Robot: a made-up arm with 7 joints. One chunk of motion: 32 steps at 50 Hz.
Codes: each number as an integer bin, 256 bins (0 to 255) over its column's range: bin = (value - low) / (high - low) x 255, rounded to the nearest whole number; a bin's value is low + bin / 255 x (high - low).
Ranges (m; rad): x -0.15..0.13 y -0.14..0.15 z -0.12..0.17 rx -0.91..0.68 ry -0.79..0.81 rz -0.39..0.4
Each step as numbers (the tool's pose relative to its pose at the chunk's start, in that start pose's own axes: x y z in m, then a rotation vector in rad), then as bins.
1 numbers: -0.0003 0.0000 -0.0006 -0.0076 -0.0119 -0.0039
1 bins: 136 123 105 145 124 125
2 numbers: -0.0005 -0.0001 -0.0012 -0.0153 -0.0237 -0.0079
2 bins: 136 123 104 143 122 123
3 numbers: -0.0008 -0.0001 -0.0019 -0.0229 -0.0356 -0.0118
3 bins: 136 123 104 142 120 122
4 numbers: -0.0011 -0.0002 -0.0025 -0.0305 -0.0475 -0.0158
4 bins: 136 123 103 141 118 121
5 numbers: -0.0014 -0.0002 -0.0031 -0.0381 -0.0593 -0.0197
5 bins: 135 123 103 140 116 120
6 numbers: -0.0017 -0.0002 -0.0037 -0.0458 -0.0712 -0.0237
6 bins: 135 123 102 139 115 118
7 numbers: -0.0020 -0.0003 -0.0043 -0.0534 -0.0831 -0.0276
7 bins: 135 123 102 137 113 117
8 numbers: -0.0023 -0.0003 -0.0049 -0.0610 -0.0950 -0.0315
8 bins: 135 123 101 136 111 116
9 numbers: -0.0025 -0.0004 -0.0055 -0.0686 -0.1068 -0.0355
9 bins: 134 123 101 135 109 114
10 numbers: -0.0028 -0.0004 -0.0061 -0.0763 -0.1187 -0.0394
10 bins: 134 123 100 134 107 113
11 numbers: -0.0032 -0.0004 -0.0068 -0.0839 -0.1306 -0.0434
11 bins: 134 123 100 132 105 112
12 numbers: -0.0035 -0.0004 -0.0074 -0.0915 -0.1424 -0.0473
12 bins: 133 123 99 131 103 111
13 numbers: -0.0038 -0.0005 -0.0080 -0.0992 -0.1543 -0.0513
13 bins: 133 123 98 130 101 109
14 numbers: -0.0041 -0.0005 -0.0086 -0.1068 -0.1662 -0.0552
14 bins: 133 123 98 129 99 108
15 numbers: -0.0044 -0.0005 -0.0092 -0.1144 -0.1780 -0.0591
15 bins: 133 123 97 128 98 107
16 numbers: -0.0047 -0.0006 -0.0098 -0.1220 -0.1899 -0.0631
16 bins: 132 123 97 126 96 106
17 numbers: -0.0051 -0.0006 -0.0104 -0.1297 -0.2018 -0.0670
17 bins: 132 123 96 125 94 104
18 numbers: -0.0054 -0.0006 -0.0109 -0.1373 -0.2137 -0.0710
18 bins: 132 123 96 124 92 103
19 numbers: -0.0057 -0.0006 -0.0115 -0.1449 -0.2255 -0.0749
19 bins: 131 123 95 123 90 102
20 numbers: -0.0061 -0.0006 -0.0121 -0.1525 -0.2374 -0.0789
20 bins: 131 123 95 121 88 100
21 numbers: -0.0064 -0.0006 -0.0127 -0.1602 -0.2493 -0.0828
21 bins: 131 123 94 120 86 99
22 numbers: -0.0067 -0.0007 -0.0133 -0.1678 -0.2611 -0.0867
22 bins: 131 122 94 119 84 98
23 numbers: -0.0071 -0.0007 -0.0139 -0.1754 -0.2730 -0.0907
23 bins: 130 122 93 118 82 97
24 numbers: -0.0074 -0.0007 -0.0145 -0.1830 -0.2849 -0.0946
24 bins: 130 122 93 117 81 95
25 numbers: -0.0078 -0.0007 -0.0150 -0.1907 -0.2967 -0.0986
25 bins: 130 122 92 115 79 94
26 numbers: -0.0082 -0.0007 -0.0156 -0.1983 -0.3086 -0.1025
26 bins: 129 122 92 114 77 93
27 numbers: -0.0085 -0.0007 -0.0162 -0.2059 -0.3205 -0.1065
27 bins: 129 122 91 113 75 92
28 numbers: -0.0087 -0.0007 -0.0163 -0.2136 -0.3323 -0.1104
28 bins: 129 122 91 112 73 90
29 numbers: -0.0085 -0.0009 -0.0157 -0.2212 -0.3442 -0.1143
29 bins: 129 122 92 110 71 89
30 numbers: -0.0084 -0.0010 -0.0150 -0.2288 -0.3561 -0.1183
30 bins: 129 122 92 109 69 88
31 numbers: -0.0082 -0.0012 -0.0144 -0.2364 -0.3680 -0.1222
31 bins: 129 122 93 108 67 86
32 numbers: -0.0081 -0.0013 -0.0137 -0.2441 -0.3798 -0.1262
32 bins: 129 122 93 107 65 85
